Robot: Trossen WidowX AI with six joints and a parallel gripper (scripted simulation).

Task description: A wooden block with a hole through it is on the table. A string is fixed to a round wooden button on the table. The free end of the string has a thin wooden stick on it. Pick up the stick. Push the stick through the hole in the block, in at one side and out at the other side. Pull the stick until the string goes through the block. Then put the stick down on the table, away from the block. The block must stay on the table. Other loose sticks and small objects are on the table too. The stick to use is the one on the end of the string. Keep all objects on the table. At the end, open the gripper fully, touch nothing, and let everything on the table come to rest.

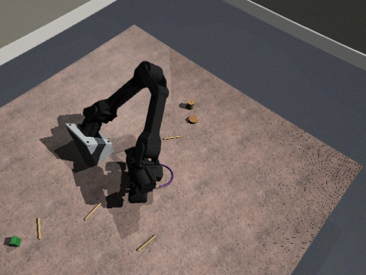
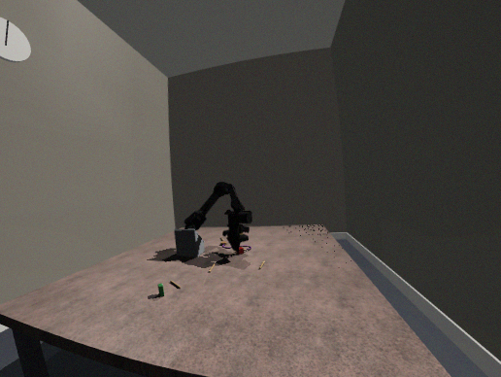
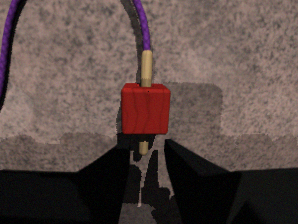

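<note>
Now: gripper tip 10 mm short of the small red block and 20 mm to the right of it. Round my gripper tip: green block: 120 mm behind, 420 mm to the right; thin wooden stick: 20 mm ahead, 30 mm to the left, 10 mm below; round wooden button: 150 mm behind, 150 mm to the left, 10 mm below.
</note>
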